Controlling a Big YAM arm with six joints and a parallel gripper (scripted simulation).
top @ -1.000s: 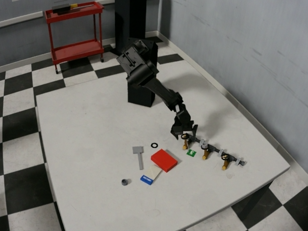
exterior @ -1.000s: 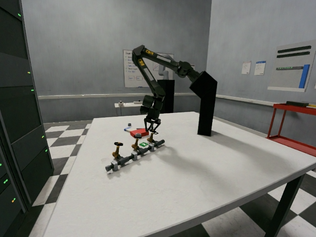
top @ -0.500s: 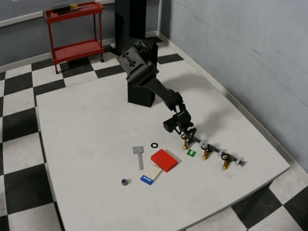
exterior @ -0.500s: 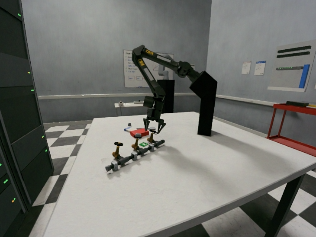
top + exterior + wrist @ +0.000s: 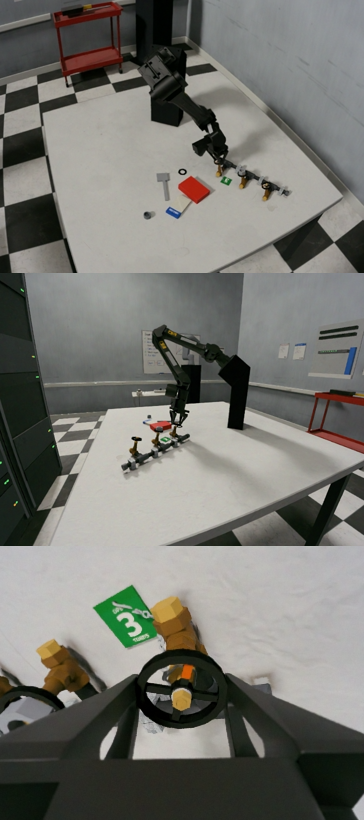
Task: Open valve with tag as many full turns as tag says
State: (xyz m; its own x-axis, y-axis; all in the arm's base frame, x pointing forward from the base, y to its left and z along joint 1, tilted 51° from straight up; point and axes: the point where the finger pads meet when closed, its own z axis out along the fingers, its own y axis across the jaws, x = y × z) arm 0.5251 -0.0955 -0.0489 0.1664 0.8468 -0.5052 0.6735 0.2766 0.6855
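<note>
My gripper is now 80 mm above the green tag, 70 mm short of it and 20 mm to the left of it. Also, from my hand: grey t-shaped tool: 230 mm to the right, 130 mm behind, 80 mm below; then card: 280 mm to the right, 70 mm below, 10 mm ahead; then red box: 160 mm to the right, 70 mm below.
</note>
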